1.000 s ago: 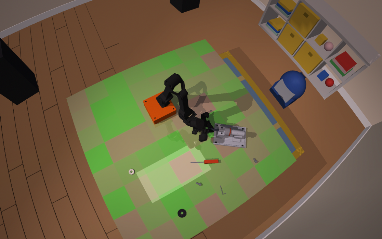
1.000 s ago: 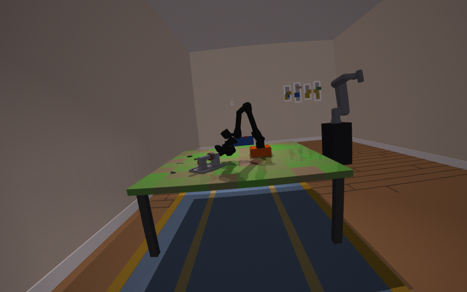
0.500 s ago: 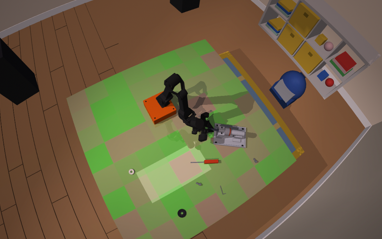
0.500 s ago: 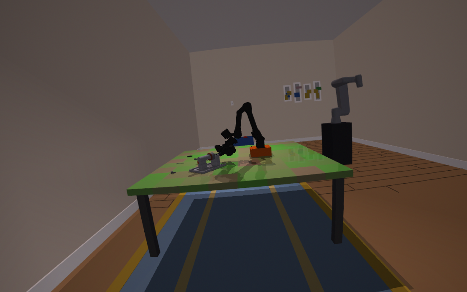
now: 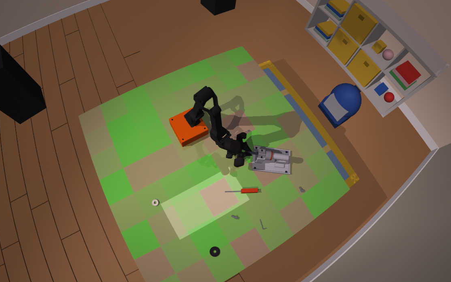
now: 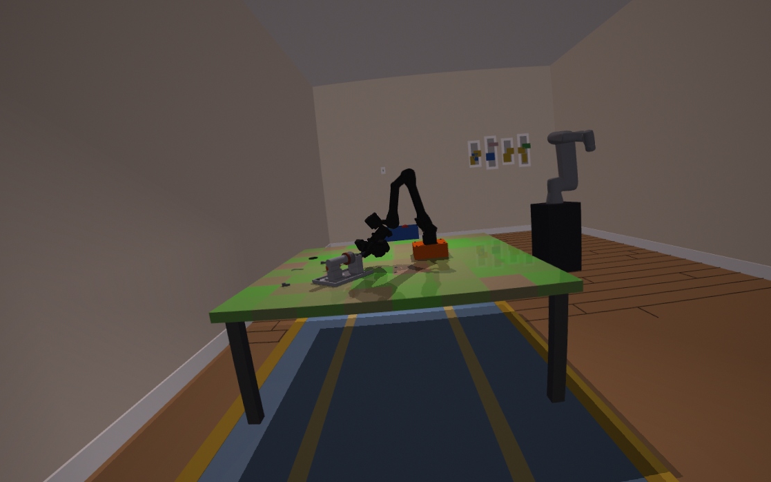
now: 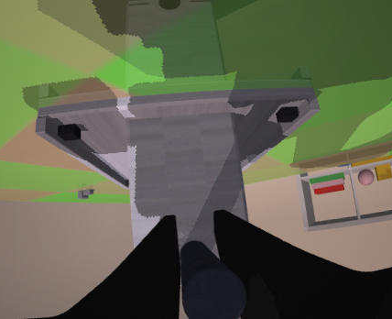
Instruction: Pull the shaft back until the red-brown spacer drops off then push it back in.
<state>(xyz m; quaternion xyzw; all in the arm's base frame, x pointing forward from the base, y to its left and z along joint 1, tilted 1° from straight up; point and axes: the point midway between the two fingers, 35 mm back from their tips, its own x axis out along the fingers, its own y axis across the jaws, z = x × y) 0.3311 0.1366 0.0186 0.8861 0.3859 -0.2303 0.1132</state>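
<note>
Now: gripper tip 40 mm to the right of the dark shaft, 30 mm short of it and 20 mm below it. Also, from my gripper tip: red-brown spacer 80 mm to the left, 70 mm ahead, 20 mm above.
</note>
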